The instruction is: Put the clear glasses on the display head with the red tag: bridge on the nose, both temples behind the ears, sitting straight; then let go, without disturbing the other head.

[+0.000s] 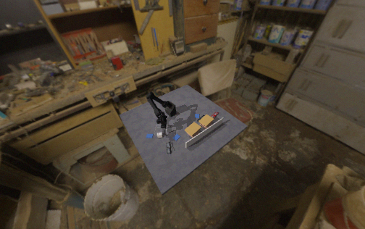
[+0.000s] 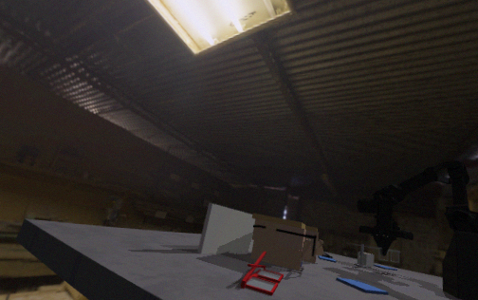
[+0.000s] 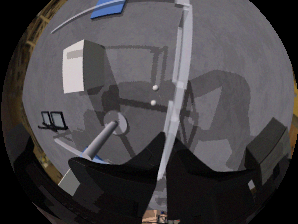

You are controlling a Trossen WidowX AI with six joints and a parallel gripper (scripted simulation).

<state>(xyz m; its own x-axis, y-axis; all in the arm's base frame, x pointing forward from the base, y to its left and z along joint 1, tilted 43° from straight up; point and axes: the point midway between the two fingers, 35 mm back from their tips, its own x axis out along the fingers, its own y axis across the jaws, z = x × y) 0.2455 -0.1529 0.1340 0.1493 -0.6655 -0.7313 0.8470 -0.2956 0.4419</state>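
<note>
Now: gripper tip 110 mm to the left of the white object, 70 mm short of it and 30 mm above it. Round my gripper tip: back panel (380 mm to the left, 350 mm ahead).
</note>
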